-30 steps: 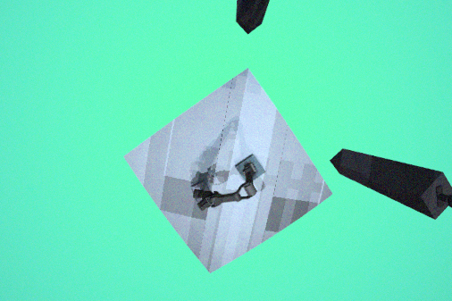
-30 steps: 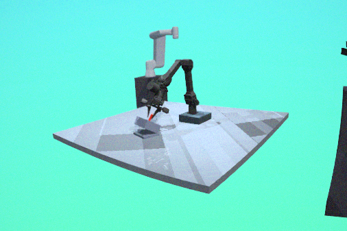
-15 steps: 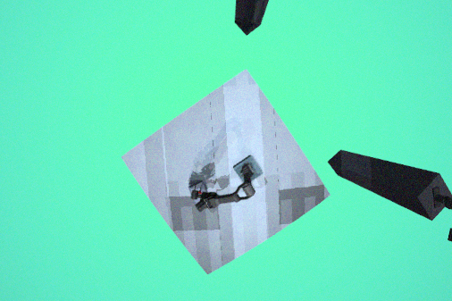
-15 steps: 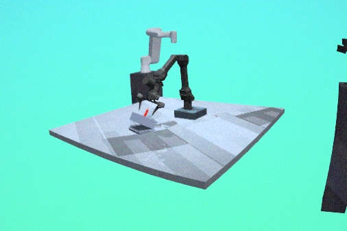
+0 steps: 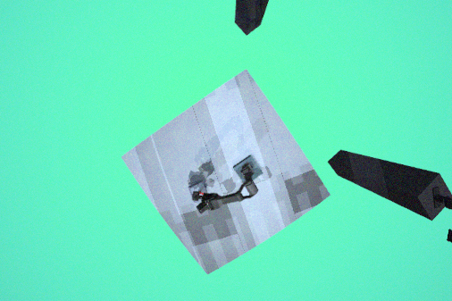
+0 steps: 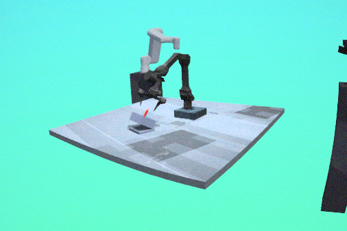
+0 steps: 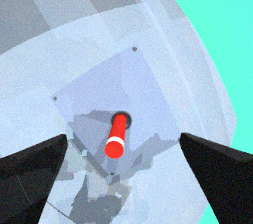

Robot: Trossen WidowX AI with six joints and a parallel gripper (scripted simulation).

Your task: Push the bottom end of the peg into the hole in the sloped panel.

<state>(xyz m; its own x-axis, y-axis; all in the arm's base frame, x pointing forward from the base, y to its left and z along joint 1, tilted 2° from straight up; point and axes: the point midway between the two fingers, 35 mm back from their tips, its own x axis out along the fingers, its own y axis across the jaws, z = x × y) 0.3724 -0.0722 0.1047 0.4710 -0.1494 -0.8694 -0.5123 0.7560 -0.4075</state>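
Right now my gripper tip is 20 mm above the red peg. From my gripper tip the other things lie so: flat base plate (50 mm ahead, 20 mm to the right, 130 mm below); sloped grey panel (30 mm ahead, 20 mm to the right, 70 mm below).
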